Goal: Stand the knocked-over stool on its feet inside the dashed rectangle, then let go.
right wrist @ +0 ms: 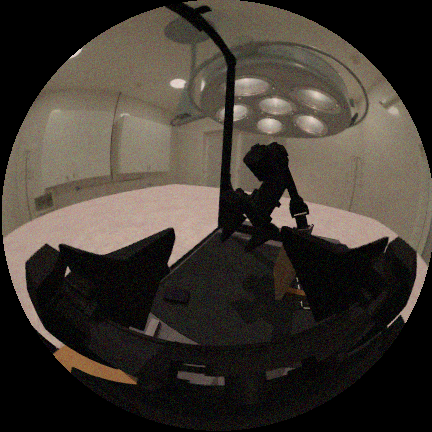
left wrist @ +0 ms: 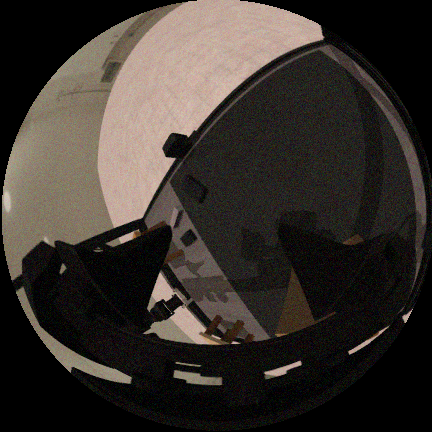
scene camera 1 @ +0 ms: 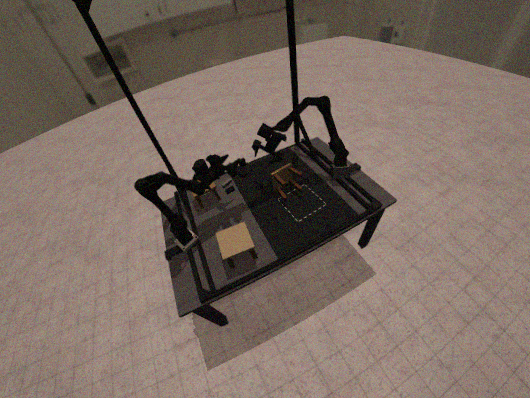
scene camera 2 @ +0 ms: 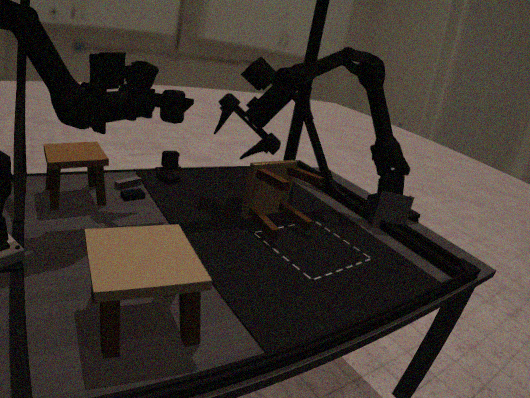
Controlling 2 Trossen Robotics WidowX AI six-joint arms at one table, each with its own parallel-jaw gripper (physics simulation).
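Pixels of known places: left gripper, between the fingertips: [right wrist: 234, 246] [left wrist: 225, 229] [scene camera 1: 262, 160] [scene camera 2: 227, 146]; right gripper, between the fingertips: [right wrist: 228, 232] [scene camera 1: 233, 157]; left arm's base, origin of its link: [right wrist: 302, 227] [scene camera 1: 340, 165] [scene camera 2: 390, 196]; right arm's base, origin of its link: [left wrist: 178, 299] [scene camera 1: 185, 239].
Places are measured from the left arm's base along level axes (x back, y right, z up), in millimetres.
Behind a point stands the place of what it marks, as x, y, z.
The knocked-over wooden stool [scene camera 1: 281, 175] {-343, -79, 15} [scene camera 2: 265, 192] {-351, -84, -15} [left wrist: 295, 305] {-384, -91, 16} [right wrist: 283, 277] {-385, -92, -8} lies on its side, its seat upright on edge and its legs pointing to the right in scene camera 2. Its lower legs reach the back-left edge of the dashed rectangle [scene camera 1: 299, 220] {-253, -324, -76} [scene camera 2: 313, 278] {-256, -327, -75}. My left gripper [scene camera 1: 264, 154] {-457, 24, 50} [scene camera 2: 228, 145] {-457, 24, 50} [left wrist: 225, 229] {-457, 24, 50} is open and empty, above and to the left of the stool in scene camera 2. Its finger hides part of the seat in the left wrist view. My right gripper [scene camera 2: 190, 103] {-581, -85, 170} is open and empty, raised farther left.
Two more stools stand upright at the left: a near one [scene camera 1: 235, 240] {-533, -503, 37} [scene camera 2: 150, 257] {-527, -504, 37} and a far one [scene camera 2: 75, 152] {-796, -145, 32}. A light block [scene camera 2: 128, 182] {-694, -36, -66}, a dark block [scene camera 2: 132, 194] {-663, -101, -67} and a black object [scene camera 2: 170, 160] {-617, 133, -48} lie toward the back. A black post [scene camera 1: 294, 75] {-239, 340, 413} rises behind the left arm.
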